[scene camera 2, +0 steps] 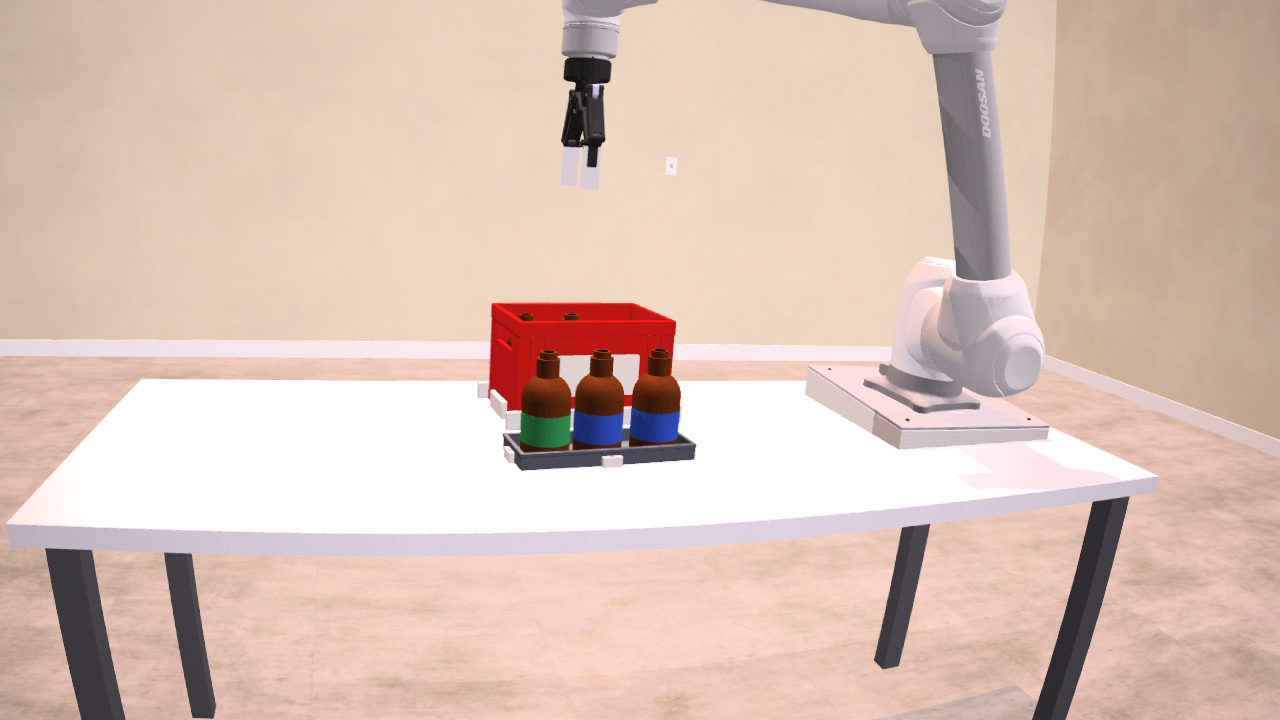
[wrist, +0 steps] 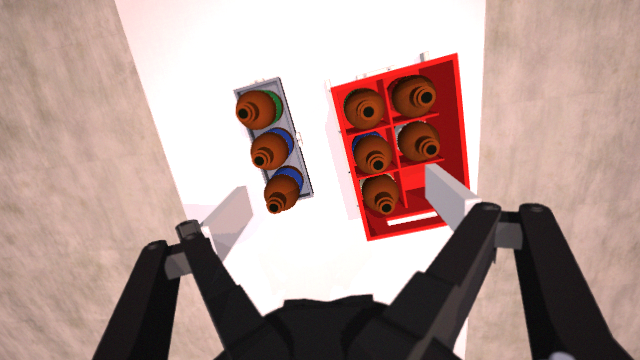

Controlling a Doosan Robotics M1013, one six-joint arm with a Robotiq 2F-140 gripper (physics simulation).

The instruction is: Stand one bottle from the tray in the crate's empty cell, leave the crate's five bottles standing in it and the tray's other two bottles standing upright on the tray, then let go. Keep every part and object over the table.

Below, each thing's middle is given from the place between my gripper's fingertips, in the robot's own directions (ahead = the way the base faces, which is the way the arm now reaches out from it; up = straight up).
I see my gripper 310 mm above the pale-labelled bottle [wrist: 380,193], 150 mm past it and 50 mm to the left of it. Round my hand: white-labelled bottle [wrist: 418,141] (310 mm below, 140 mm to the right, 60 mm behind).
